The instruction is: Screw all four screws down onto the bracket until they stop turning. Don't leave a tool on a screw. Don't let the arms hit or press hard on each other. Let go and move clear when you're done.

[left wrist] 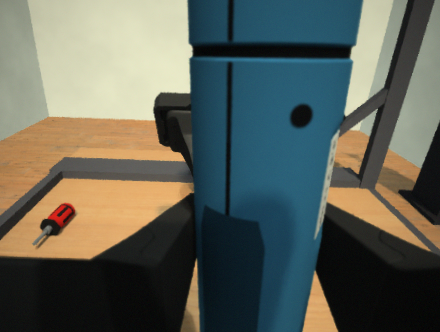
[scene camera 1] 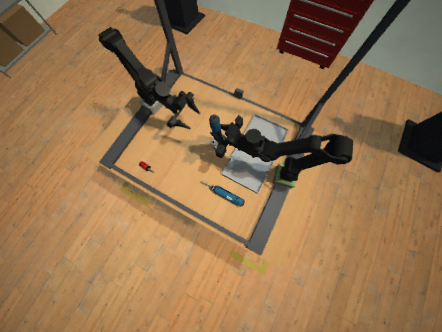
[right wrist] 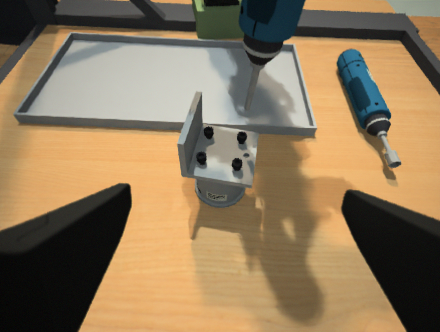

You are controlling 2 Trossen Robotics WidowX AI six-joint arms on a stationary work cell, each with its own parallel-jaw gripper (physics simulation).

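The grey L-shaped bracket sits on a round base, with black screws standing in its plate, heads visible above it. My left gripper is shut on an upright blue power screwdriver. Its thin bit points down and appears just behind the bracket in the right wrist view, apart from the screws. My right gripper is open and empty, facing the bracket. In scene camera 1 the left arm hides most of the bracket.
A second blue screwdriver with a socket tip lies beside the grey tray. A small red screwdriver lies near the table's front edge. A dark frame borders the table.
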